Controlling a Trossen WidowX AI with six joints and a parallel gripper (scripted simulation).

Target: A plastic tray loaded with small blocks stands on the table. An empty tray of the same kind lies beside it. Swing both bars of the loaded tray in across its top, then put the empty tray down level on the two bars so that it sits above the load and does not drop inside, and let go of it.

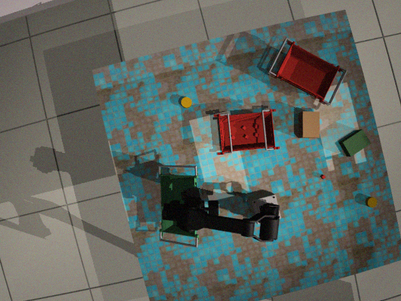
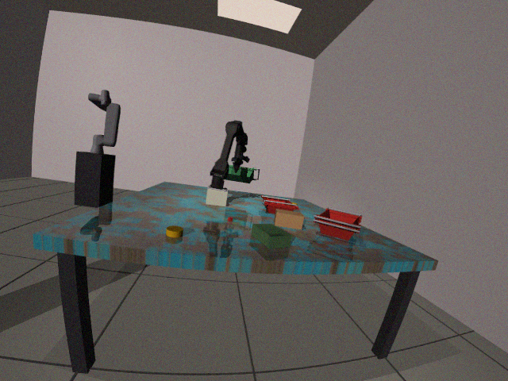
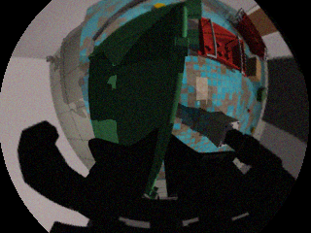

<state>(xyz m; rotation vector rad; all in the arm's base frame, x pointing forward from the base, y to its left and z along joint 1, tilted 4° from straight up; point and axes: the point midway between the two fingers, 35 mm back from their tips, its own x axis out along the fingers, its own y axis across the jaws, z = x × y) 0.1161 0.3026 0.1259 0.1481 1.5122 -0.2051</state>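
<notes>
Now: gripper tip 7 cm to the right of the green tray and 2 cm short of it. Also, from my gripper tip: tan box (60 cm to the right, 21 cm ahead, 14 cm below); small red cube (62 cm to the right, 17 cm below, 5 cm behind); green block (80 cm to the right, 16 cm below, 7 cm ahead).
</notes>
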